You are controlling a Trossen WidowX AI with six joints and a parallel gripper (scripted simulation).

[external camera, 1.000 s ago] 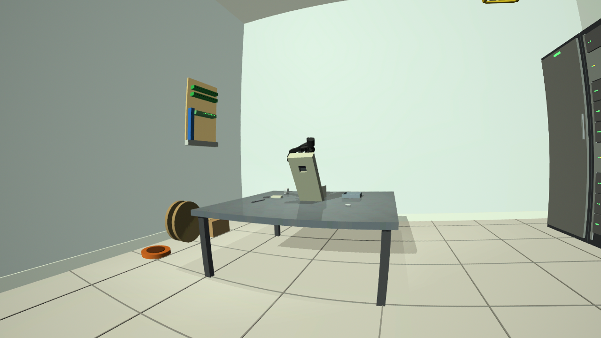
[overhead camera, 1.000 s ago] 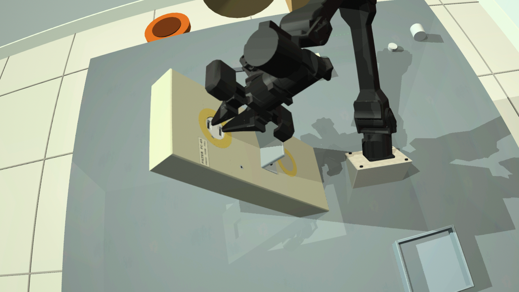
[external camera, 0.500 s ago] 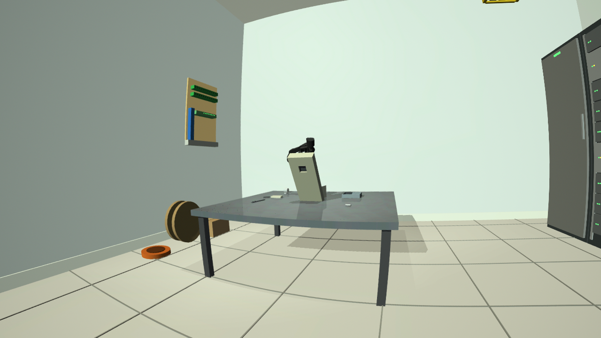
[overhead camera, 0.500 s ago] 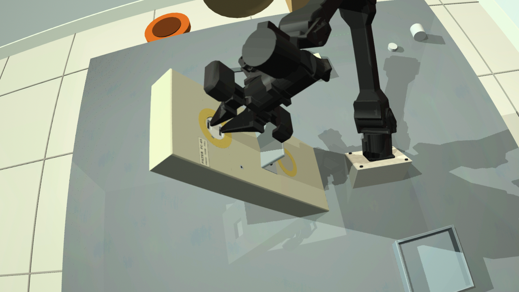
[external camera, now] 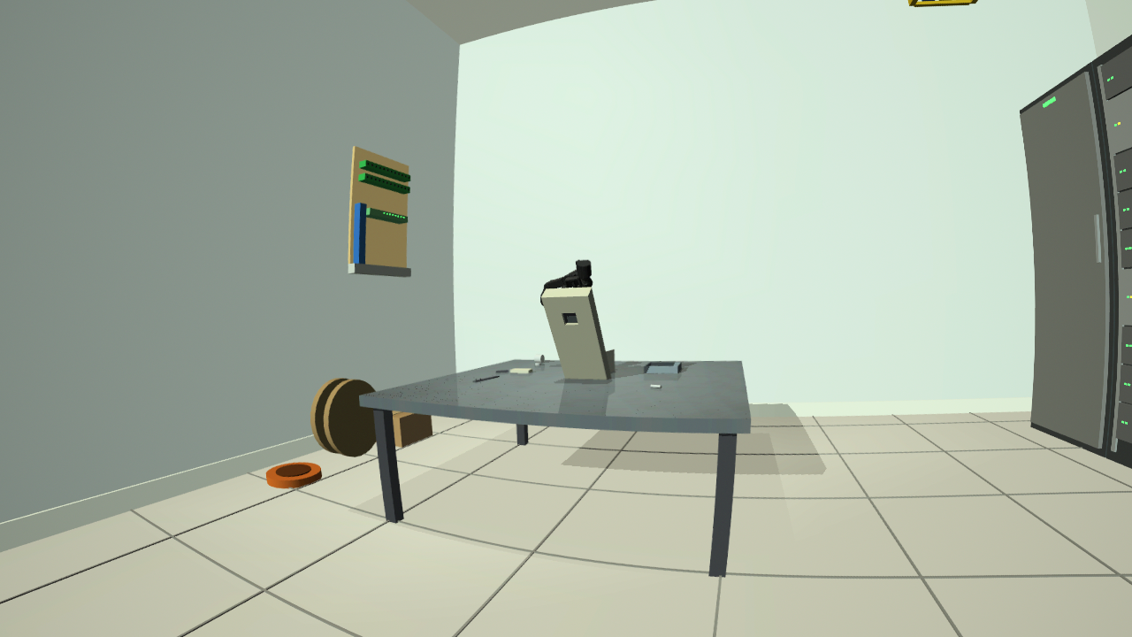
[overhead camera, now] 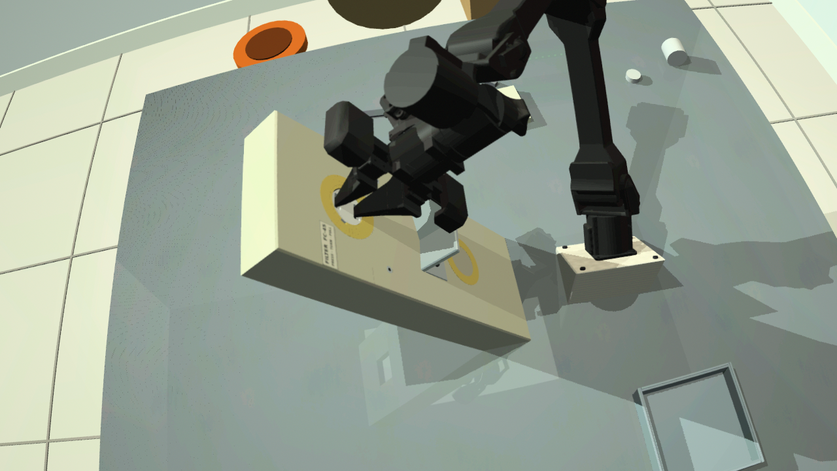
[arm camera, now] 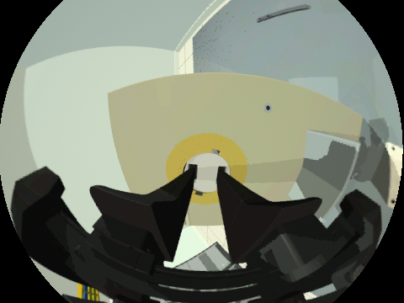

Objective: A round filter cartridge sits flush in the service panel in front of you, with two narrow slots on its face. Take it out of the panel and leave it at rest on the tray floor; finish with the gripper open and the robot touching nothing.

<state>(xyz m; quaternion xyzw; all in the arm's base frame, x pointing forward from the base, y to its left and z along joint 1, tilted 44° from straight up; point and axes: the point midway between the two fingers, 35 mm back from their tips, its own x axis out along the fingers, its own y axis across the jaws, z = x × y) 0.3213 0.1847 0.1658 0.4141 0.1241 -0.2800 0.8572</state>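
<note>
Right now my gripper tip is 1 cm short of the round filter cartridge and 1 cm above it. From my gripper tip the other things lie so: grey tray (42 cm behind, 27 cm below, 26 cm to the left); grey shelf (10 cm below, 9 cm behind).
</note>
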